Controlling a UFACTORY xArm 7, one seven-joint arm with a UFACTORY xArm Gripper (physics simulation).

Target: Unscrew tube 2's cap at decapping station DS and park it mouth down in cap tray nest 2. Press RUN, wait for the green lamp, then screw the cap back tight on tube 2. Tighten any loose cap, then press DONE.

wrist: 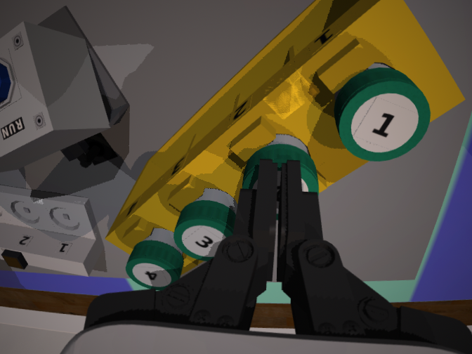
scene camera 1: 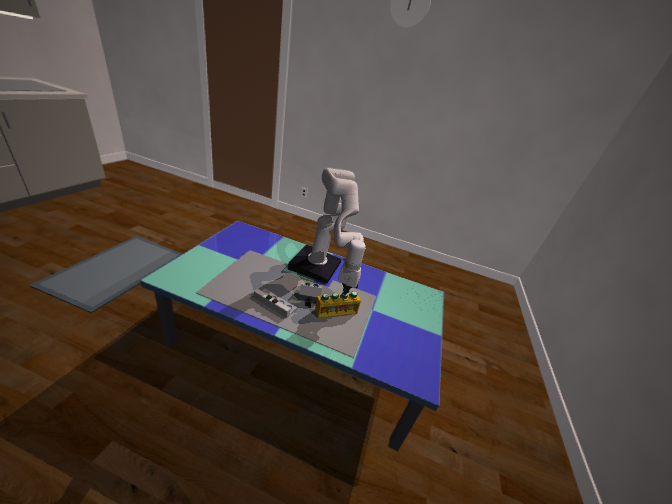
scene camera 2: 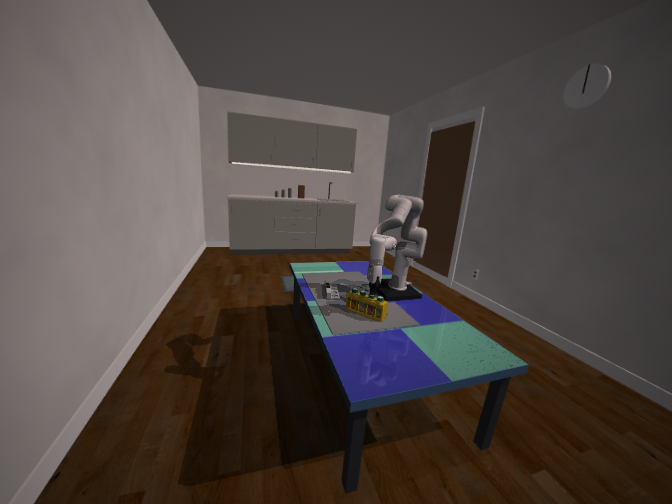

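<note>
A yellow tube rack (wrist: 354, 41) (scene camera 1: 337, 309) (scene camera 2: 367, 308) holds several tubes with green caps. In the wrist view cap 1 (wrist: 383, 113), cap 3 (wrist: 203, 230) and cap 4 (wrist: 154, 264) show their numbers. Tube 2's cap (wrist: 309, 173) is mostly hidden behind my fingers. My gripper (wrist: 278, 186) (scene camera 1: 346, 290) (scene camera 2: 374, 282) is shut with nothing between the fingers, its tips just above tube 2's cap. The grey RUN box (wrist: 46, 87) stands at the left. The cap tray (wrist: 41, 238) with nests 1 and 2 lies below it.
The grey mat (scene camera 1: 347, 330) (scene camera 2: 401, 317) lies on the blue and green table (scene camera 1: 401, 347) (scene camera 2: 379, 363). The arm's black base (scene camera 1: 314, 265) (scene camera 2: 404, 292) stands behind the rack. A grey block with stations (scene camera 1: 274, 301) (scene camera 2: 331, 291) sits left of the rack.
</note>
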